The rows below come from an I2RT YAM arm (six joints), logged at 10 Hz.
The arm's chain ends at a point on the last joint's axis. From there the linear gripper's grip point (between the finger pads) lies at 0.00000 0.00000 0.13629 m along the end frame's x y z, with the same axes.
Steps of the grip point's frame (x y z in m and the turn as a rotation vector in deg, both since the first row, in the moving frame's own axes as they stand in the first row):
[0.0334 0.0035 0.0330 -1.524 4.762 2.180]
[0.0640 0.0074 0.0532 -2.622 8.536 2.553]
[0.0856 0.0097 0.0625 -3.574 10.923 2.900]
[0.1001 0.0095 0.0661 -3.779 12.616 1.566]
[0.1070 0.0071 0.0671 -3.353 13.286 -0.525]
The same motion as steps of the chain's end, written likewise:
[0.0222 -0.0003 0.0335 -1.524 4.762 2.180]
[0.0439 0.0007 0.0549 -2.622 8.536 2.553]
[0.0600 0.0006 0.0652 -3.574 10.923 2.900]
[0.0705 0.0002 0.0697 -3.779 12.616 1.566]
[0.0757 -0.0007 0.0710 -3.353 13.286 -0.525]

